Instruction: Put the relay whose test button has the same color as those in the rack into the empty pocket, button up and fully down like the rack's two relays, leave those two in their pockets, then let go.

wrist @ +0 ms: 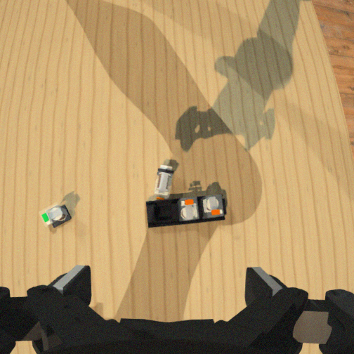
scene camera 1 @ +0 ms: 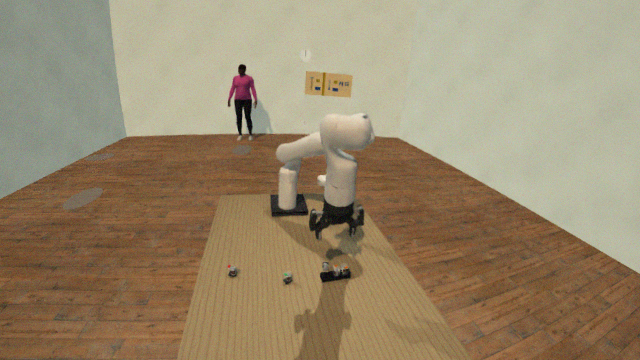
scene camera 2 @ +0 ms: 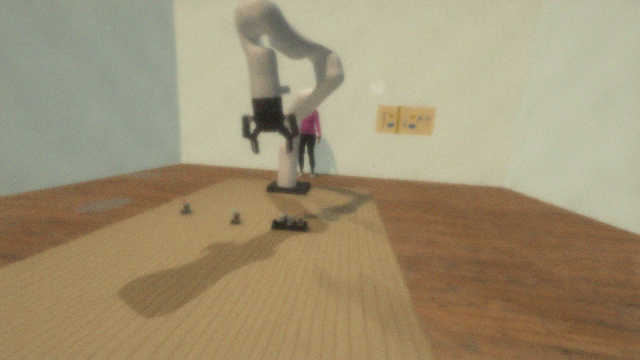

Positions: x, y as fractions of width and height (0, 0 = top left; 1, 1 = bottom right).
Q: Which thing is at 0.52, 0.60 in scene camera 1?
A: The gripper.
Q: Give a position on a black rack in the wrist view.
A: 0.46, 0.60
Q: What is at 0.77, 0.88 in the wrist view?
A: The gripper.
